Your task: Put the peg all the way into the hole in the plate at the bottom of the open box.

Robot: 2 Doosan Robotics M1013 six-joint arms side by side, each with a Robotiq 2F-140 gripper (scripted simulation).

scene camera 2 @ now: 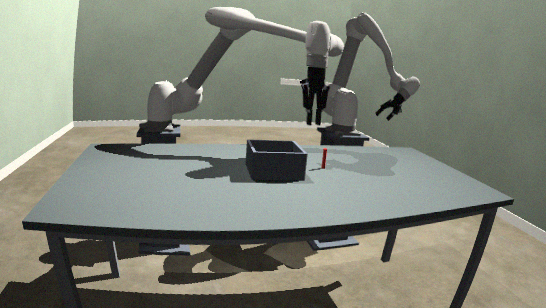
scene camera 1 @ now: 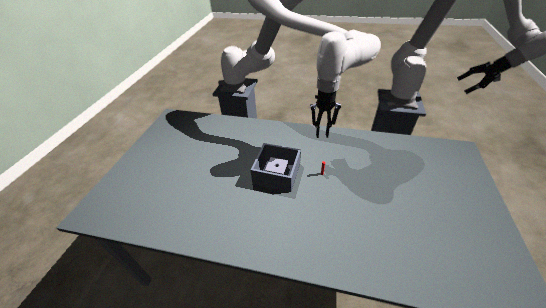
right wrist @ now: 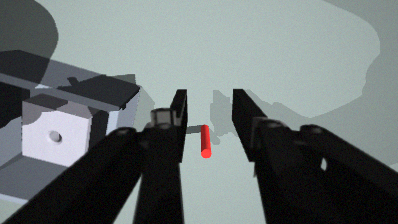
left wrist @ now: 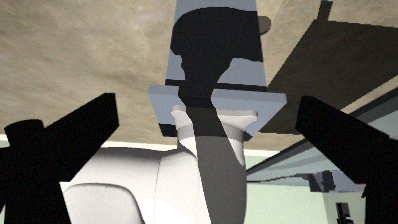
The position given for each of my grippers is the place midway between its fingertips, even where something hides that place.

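Observation:
Scene camera 1 shows my left gripper (scene camera 1: 461, 85), my right gripper (scene camera 1: 322, 136) and a dark box (scene camera 1: 259, 176). Scene camera 2 shows my right gripper (scene camera 2: 313, 124) and the dark box (scene camera 2: 265, 159); scene camera 2 does not show the pale plate, hidden by the dark box. In the left wrist view are my left gripper (left wrist: 208, 111) and the dark box (left wrist: 326, 181). In the right wrist view are the pale plate (right wrist: 79, 125) and my right gripper (right wrist: 209, 104).

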